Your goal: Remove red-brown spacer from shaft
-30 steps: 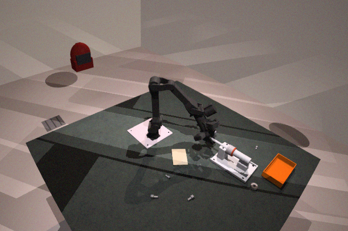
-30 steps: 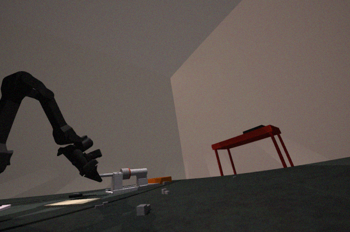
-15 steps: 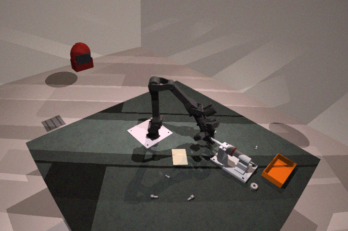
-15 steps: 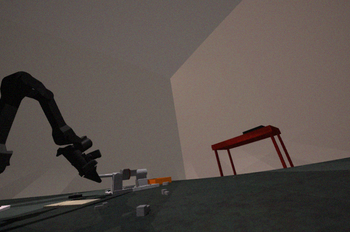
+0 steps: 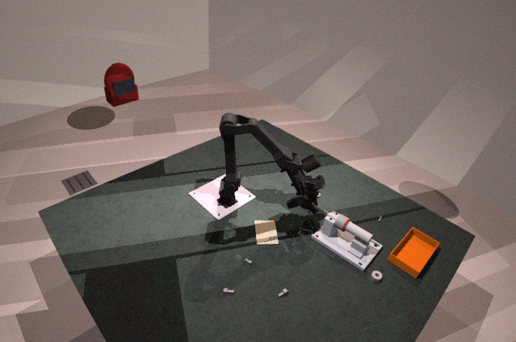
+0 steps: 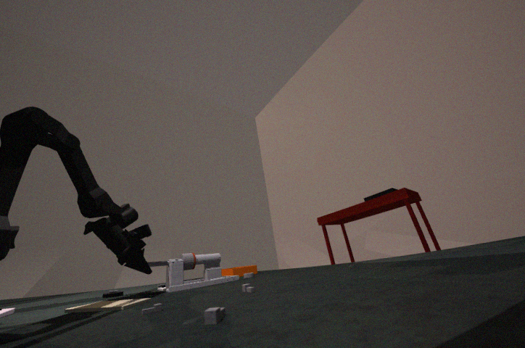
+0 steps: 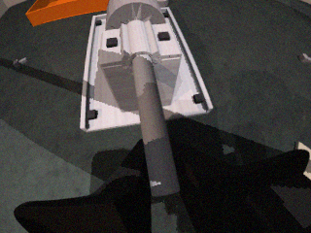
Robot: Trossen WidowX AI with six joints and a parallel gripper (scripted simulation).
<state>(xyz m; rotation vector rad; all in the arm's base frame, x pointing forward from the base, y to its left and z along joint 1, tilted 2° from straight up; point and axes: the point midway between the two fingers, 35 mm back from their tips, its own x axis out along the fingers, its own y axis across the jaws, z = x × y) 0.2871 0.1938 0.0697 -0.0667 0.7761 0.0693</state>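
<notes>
My gripper tip is 6 cm short of the shaft and 2 cm below it. The rest, counted from my gripper tip: orange tray 36 cm ahead, 16 cm to the left, 5 cm below; cream pad 8 cm behind, 19 cm to the right, 5 cm below.
</notes>
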